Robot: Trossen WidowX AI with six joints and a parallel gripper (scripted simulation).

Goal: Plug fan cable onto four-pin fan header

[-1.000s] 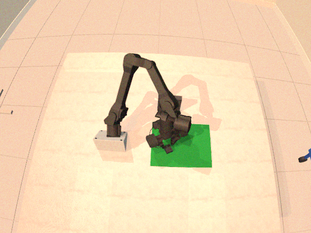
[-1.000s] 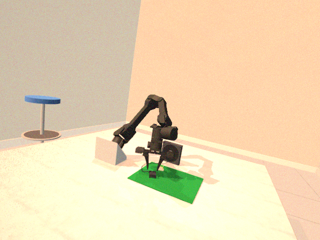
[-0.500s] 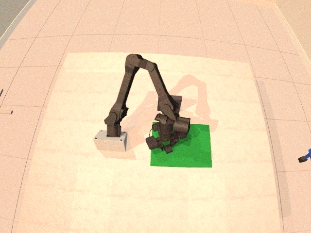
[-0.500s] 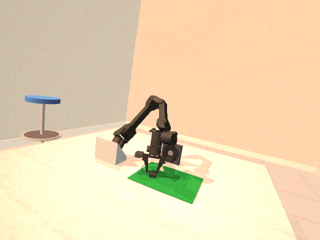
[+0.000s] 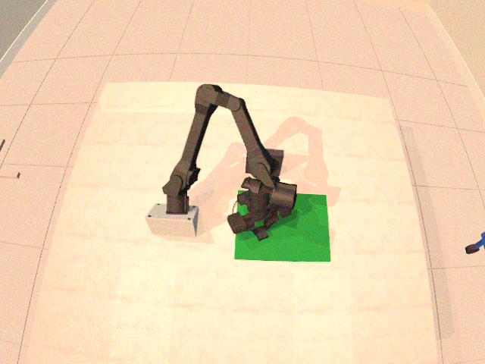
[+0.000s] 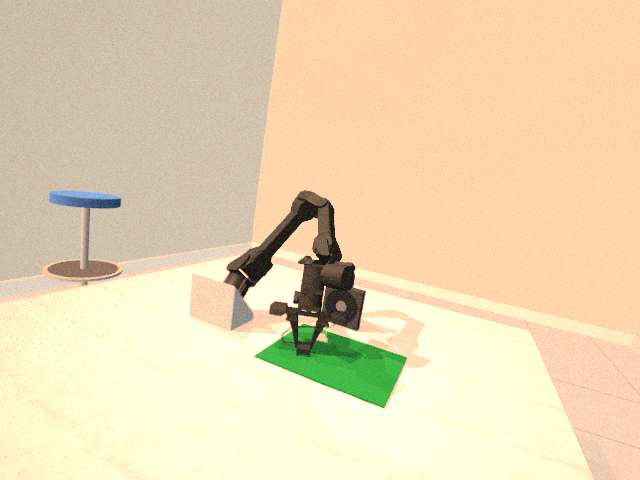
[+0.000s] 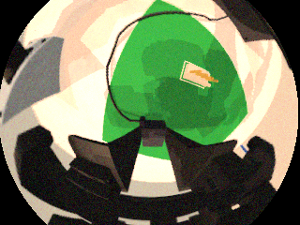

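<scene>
My gripper tip is 80 mm short of the green board, 20 mm to the right of it and 20 mm above it. Round my gripper tip: pale four-pin header: 90 mm to the left, 20 mm ahead, 10 mm below; then dark plug: 10 mm to the right; then dark square fan: 220 mm to the left, 50 mm above, 30 mm ahead.
</scene>
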